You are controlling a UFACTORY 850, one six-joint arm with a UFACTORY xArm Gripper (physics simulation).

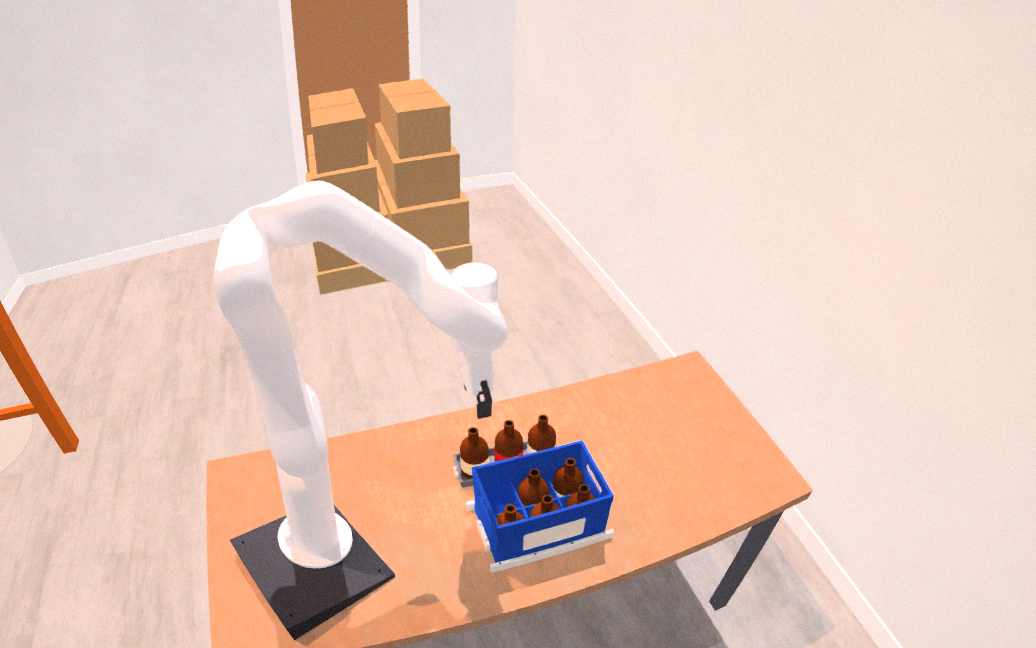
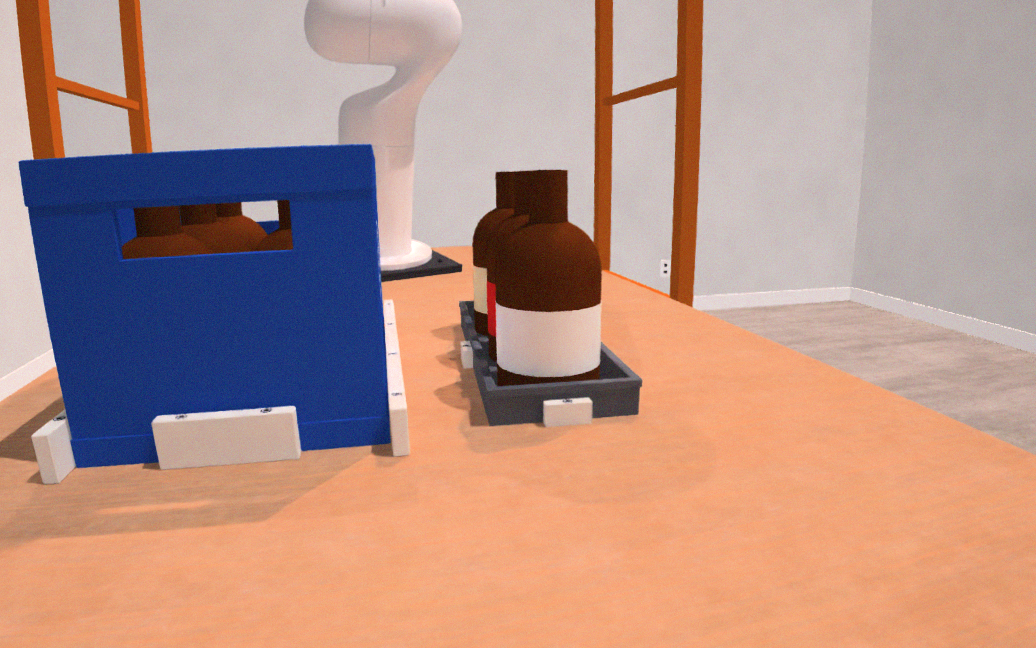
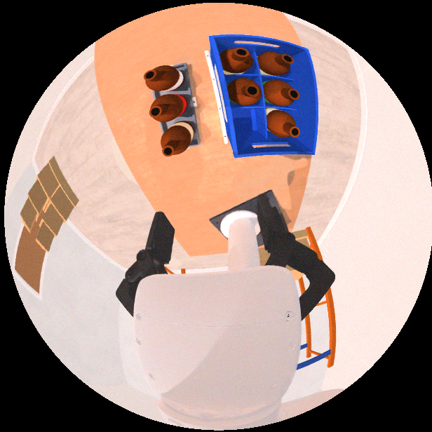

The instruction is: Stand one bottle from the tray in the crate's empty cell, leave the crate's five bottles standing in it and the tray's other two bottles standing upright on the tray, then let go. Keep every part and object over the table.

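My gripper (image 1: pixel 475 406) (image 3: pixel 210 212) is open and empty, high above the table behind the tray. Three brown bottles stand upright in a row on the grey tray (image 1: pixel 456 467) (image 2: pixel 515 406) (image 3: pixel 195 120): a cream-labelled bottle (image 1: pixel 473 446) (image 2: pixel 480 284) (image 3: pixel 177 138) nearest the robot base, a red-labelled bottle (image 1: pixel 508 441) (image 3: pixel 168 107) in the middle, and a white-labelled bottle (image 1: pixel 541 434) (image 2: pixel 547 336) (image 3: pixel 161 78) at the far end. The blue crate (image 1: pixel 508 544) (image 2: pixel 221 328) (image 3: pixel 313 100) holds five upright bottles. Its empty cell (image 3: pixel 243 122) is the tray-side corner nearest the base.
White stop strips (image 1: pixel 551 551) (image 2: pixel 226 437) (image 3: pixel 216 97) border the crate. The black base plate (image 1: pixel 267 565) (image 3: pixel 218 217) carries the arm on the table (image 1: pixel 672 443) (image 2: pixel 687 519). Cardboard boxes (image 1: pixel 420 175) stand on the floor beyond the table. Orange uprights (image 2: pixel 686 152) stand behind the arm.
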